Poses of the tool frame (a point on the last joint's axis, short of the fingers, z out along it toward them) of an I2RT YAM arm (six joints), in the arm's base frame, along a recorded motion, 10 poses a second.
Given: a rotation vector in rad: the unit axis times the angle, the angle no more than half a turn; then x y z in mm.
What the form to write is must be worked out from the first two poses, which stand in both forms.
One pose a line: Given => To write
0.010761, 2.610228, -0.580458, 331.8, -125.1, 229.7 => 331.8, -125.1, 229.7, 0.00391, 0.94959, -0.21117, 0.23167
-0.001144, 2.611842, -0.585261, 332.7, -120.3, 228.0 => 332.7, -120.3, 228.0, -0.00042, 0.94955, -0.21277, 0.23040
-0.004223, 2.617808, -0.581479, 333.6, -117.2, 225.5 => 333.6, -117.2, 225.5, -0.00153, 0.95050, -0.21113, 0.22797
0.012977, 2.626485, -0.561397, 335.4, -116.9, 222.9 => 335.4, -116.9, 222.9, 0.00471, 0.95262, -0.20362, 0.22591
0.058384, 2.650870, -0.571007, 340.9, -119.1, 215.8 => 340.9, -119.1, 215.8, 0.02103, 0.95492, -0.20569, 0.21300
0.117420, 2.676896, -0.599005, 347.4, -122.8, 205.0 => 347.4, -122.8, 205.0, 0.04193, 0.95593, -0.21391, 0.19670
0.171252, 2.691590, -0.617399, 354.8, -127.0, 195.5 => 354.8, -127.0, 195.5, 0.06081, 0.95579, -0.21924, 0.18630
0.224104, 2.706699, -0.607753, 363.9, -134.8, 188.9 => 363.9, -134.8, 188.9, 0.07923, 0.95696, -0.21487, 0.17827
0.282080, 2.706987, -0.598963, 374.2, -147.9, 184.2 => 374.2, -147.9, 184.2, 0.09963, 0.95612, -0.21156, 0.17648
